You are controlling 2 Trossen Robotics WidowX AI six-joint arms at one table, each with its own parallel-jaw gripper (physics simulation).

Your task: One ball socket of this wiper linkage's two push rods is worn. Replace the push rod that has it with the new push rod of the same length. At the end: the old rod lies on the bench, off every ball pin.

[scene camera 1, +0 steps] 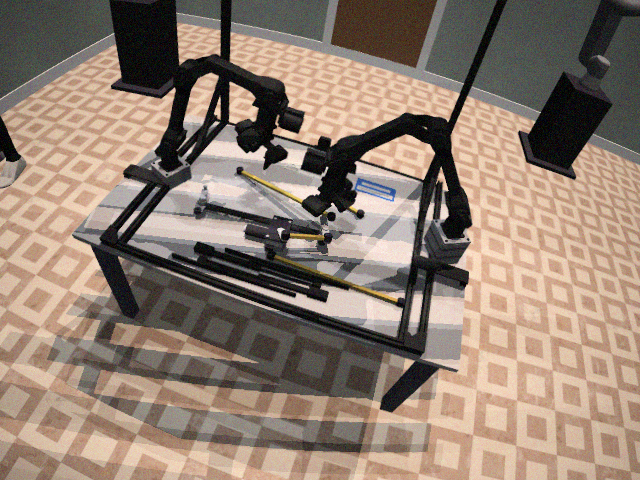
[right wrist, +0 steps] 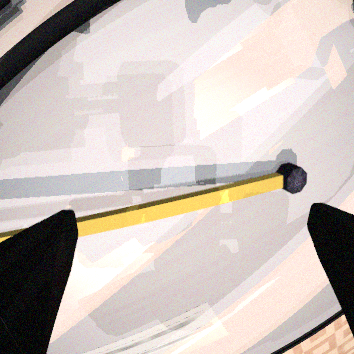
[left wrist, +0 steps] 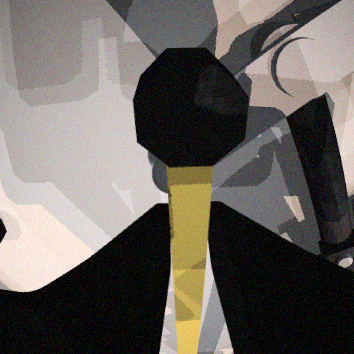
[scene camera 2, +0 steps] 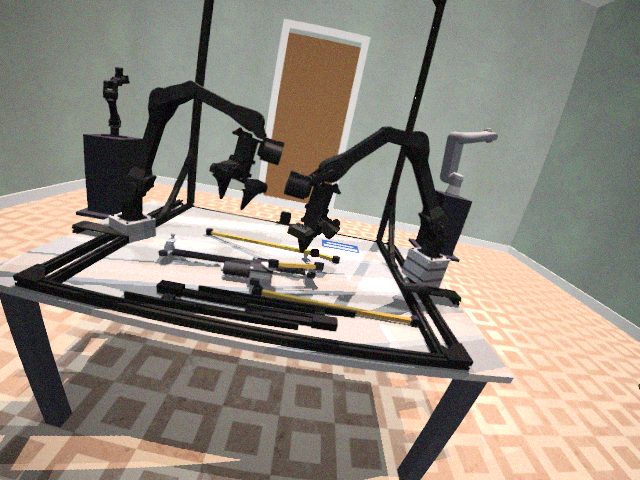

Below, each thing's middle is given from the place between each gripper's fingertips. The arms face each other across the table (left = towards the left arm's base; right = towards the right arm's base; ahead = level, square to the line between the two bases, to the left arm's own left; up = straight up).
My right hand is 130 mm short of the wiper linkage (scene camera 2: 257, 270), 70 mm to the right of it and 110 mm above it.
I see the wiper linkage 8 cm ahead of my left hand, 17 cm to the right of it and 2 cm below it.
